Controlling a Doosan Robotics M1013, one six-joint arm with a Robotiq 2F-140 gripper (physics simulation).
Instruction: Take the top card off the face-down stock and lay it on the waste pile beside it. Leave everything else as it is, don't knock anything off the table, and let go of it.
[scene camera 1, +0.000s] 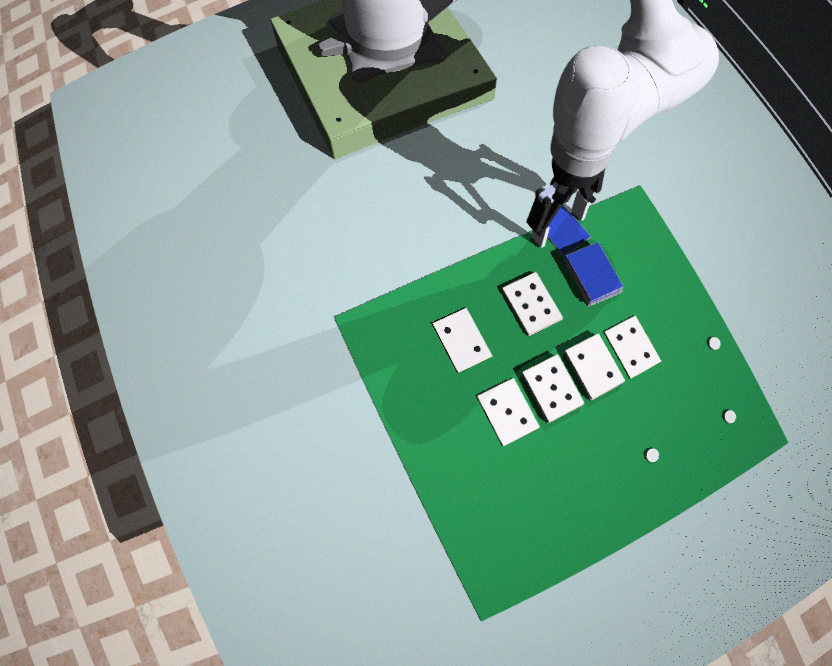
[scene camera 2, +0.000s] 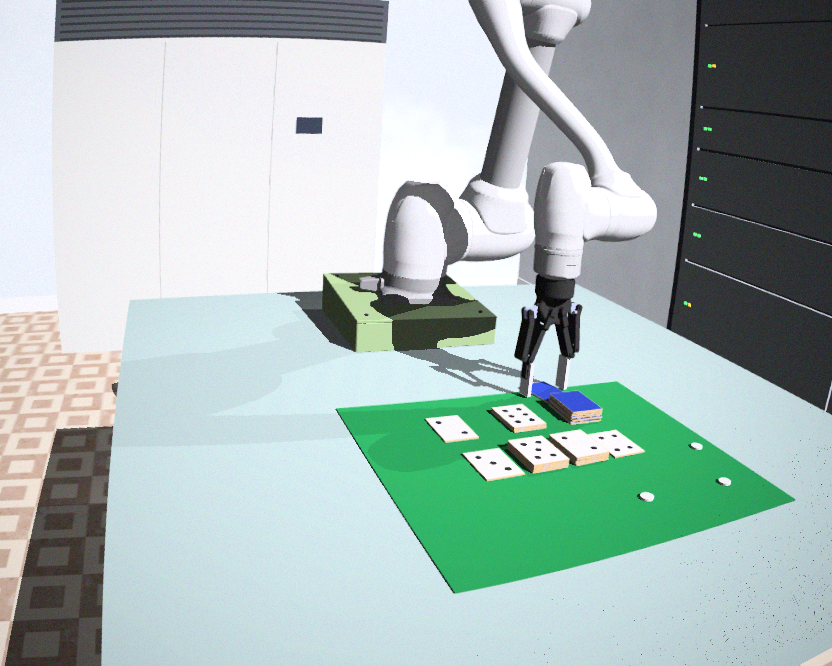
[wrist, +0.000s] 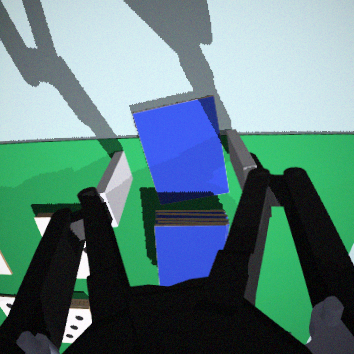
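Seen in the pictures: gripper, between the fingertips: (scene camera 1: 558, 227) (scene camera 2: 543, 390) (wrist: 176, 155); arm's base, origin of its link: (scene camera 1: 387, 38) (scene camera 2: 412, 292).
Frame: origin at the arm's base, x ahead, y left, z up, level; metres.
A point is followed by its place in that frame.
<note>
The face-down stock (scene camera 1: 594, 270) @(z -0.056, x 0.559, y 0.170 m) (scene camera 2: 575, 401) @(z -0.057, x 0.561, y 0.170 m) (wrist: 191, 252) @(z -0.056, x 0.548, y 0.172 m) is a blue-backed stack near the mat's back edge. A loose blue card (scene camera 1: 569, 229) @(z -0.077, x 0.467, y 0.170 m) (scene camera 2: 543, 390) @(z -0.077, x 0.454, y 0.154 m) (wrist: 182, 147) @(z -0.077, x 0.451, y 0.156 m) lies face down behind it, reaching over the mat's back edge; whether it lies flat is unclear. My gripper (scene camera 1: 559, 225) @(z -0.076, x 0.457, y 0.152 m) (scene camera 2: 544, 387) @(z -0.076, x 0.457, y 0.152 m) (wrist: 176, 155) @(z -0.076, x 0.457, y 0.152 m) is open, its fingers low on either side of this card, with nothing clamped. A face-up pile with several dots (scene camera 1: 532, 303) @(z -0.072, x 0.572, y 0.052 m) (scene camera 2: 518, 417) @(z -0.071, x 0.579, y 0.050 m), which looks like the waste pile, stands beside the stock. Its edge is partly hidden by a finger in the wrist view.
A two-dot card (scene camera 1: 462, 340) @(z -0.077, x 0.590, y -0.076 m) (scene camera 2: 451, 428) @(z -0.077, x 0.592, y -0.077 m) lies left of the pile. A row of face-up cards and stacks (scene camera 1: 553, 387) @(z -0.065, x 0.714, y 0.028 m) (scene camera 2: 537, 452) @(z -0.065, x 0.724, y 0.024 m) lies in front. Small white discs (scene camera 1: 651, 454) @(z -0.077, x 0.874, y 0.142 m) (scene camera 2: 646, 496) @(z -0.077, x 0.878, y 0.142 m) lie on the green mat (scene camera 1: 555, 527) @(z -0.080, x 0.921, y -0.045 m) (scene camera 2: 520, 541) @(z -0.081, x 0.934, y -0.086 m). The arm's green base (scene camera 1: 312, 90) @(z -0.002, x 0.075, y -0.168 m) (scene camera 2: 373, 336) @(z -0.048, x 0.186, y -0.129 m) stands behind.
</note>
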